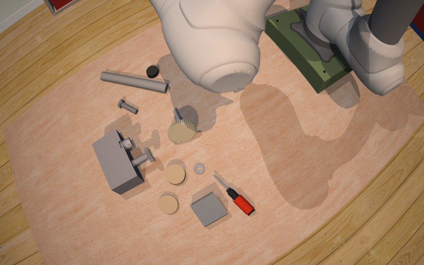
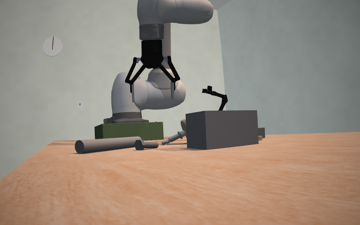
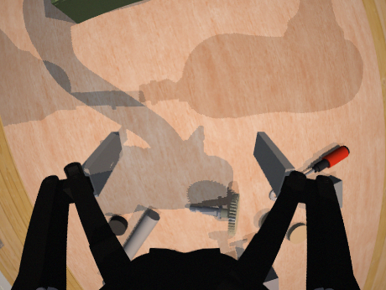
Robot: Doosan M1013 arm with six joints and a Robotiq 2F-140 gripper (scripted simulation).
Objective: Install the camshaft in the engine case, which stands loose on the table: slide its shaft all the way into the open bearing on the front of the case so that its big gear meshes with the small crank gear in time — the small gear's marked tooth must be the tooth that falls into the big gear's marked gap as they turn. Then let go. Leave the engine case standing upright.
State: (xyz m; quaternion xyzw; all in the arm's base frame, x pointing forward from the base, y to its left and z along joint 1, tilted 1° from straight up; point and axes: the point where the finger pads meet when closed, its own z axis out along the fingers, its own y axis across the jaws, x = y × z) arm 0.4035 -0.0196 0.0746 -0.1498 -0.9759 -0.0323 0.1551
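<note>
The small crank gear lies 28 cm ahead of my hand, 10 cm below it and 5 cm to the left of it. Round my hand: red-handled screwdriver 25 cm to the left, 16 cm ahead, 15 cm below; then grey rod 22 cm ahead, 21 cm to the right, 15 cm below; then bolt 28 cm ahead, 15 cm to the right, 15 cm below.
</note>
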